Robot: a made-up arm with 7 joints.
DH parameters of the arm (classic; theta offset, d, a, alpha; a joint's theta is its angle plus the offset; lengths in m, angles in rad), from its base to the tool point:
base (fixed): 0 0 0 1.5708
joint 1: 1.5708 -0.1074 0 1.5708
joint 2: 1.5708 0 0 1.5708
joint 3: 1.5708 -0.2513 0 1.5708
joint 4: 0 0 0 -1.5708
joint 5: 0 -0.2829 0 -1.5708
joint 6: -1.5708 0 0 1.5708
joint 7: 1.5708 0 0 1.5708
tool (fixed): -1.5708 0 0 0
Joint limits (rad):
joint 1: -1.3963..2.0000
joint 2: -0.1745..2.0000
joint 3: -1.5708..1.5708
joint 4: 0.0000..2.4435
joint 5: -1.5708..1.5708
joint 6: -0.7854..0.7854
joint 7: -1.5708..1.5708
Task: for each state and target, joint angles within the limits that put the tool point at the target. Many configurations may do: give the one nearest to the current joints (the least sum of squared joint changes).
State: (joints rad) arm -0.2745 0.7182 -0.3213 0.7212 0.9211 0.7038 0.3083
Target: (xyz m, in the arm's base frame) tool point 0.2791 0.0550 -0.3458
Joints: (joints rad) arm 0.1407 0.1899 -0.4967 1.1580 0.9211 0.7038 0.3083
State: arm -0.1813 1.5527 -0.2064 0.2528 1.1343 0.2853 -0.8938
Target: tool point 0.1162 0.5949 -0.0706
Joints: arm -0.2969 1.7297 -0.6967 0.6527 1.1343 0.2853 -0.8938
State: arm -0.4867 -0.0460 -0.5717 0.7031 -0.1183 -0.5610 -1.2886
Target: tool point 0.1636 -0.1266 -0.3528
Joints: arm -0.0683 -0.1745 -0.7408 1.1133 -0.1183 -0.5610 -1.2886
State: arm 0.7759 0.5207 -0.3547 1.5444 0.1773 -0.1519 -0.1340
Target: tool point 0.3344 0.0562 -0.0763
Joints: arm 0.5840 0.4192 -0.5576 1.7327 0.1773 -0.1519 -0.1340
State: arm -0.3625 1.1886 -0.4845 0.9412 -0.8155 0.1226 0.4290
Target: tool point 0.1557 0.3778 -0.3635
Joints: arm -0.1172 0.9181 -0.5016 0.9185 -0.8155 0.1226 0.4290
